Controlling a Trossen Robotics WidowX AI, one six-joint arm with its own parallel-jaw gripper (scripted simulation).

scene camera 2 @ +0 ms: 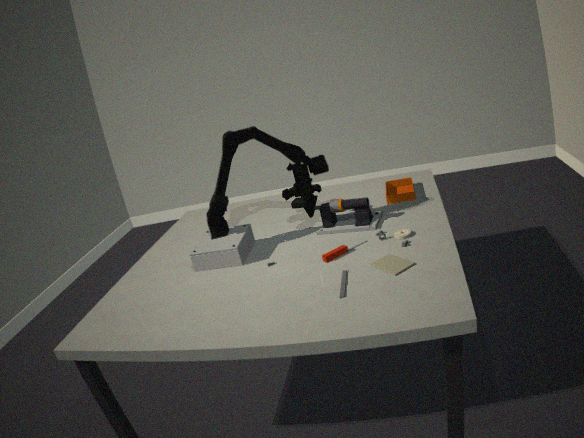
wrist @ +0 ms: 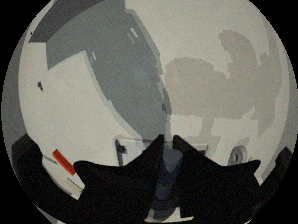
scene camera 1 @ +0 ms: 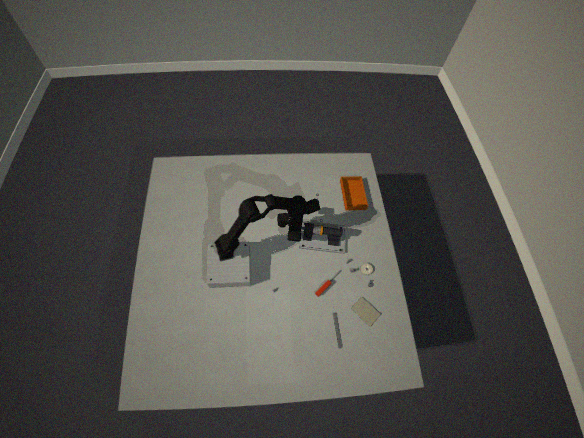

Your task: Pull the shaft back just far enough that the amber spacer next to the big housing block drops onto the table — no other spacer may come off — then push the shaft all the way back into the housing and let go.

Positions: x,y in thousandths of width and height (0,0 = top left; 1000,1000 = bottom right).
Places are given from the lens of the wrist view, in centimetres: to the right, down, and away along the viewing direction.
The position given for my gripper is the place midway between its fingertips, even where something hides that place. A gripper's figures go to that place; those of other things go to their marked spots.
my gripper (wrist: 565,618): 2, 3, 10
shaft (wrist: 576,712): 1, 3, 6
dark housing block (wrist: 421,672): -4, 6, 16
The marked spots on the shaft and the dark housing block are 11 cm apart.
